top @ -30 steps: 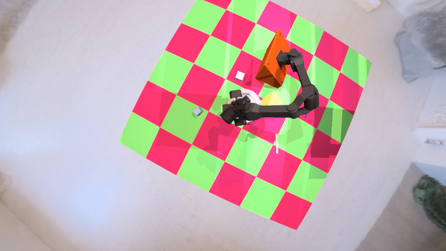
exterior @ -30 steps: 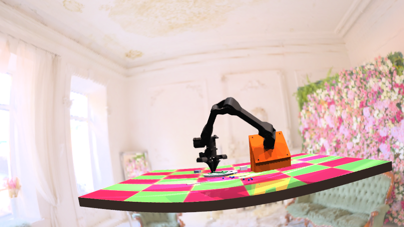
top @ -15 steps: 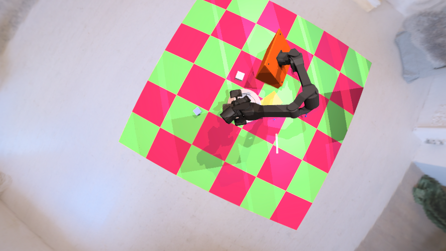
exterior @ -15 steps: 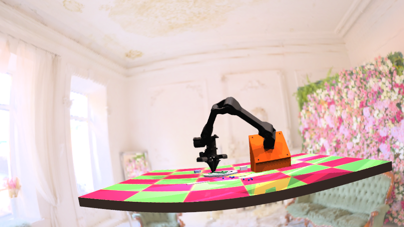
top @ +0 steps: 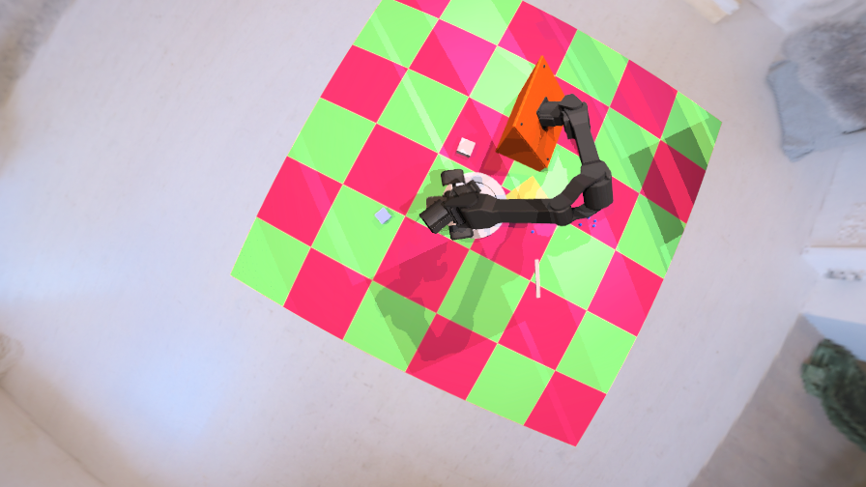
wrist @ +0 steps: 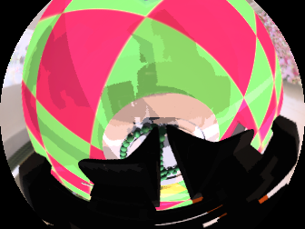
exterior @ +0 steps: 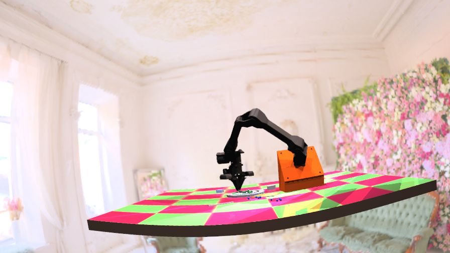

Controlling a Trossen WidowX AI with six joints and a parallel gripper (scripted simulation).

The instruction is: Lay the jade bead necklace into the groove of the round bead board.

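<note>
My gripper tip is now 50 mm to the right of the round bead board, 40 mm past it and 10 mm above it. Also, from my gripper tip: pale blue cube (170 mm to the right, 130 mm ahead, 10 mm below); then white cube (180 mm behind, 70 mm to the right, 10 mm below); then yellow patch (170 mm to the left, 150 mm behind, 20 mm below).
</note>
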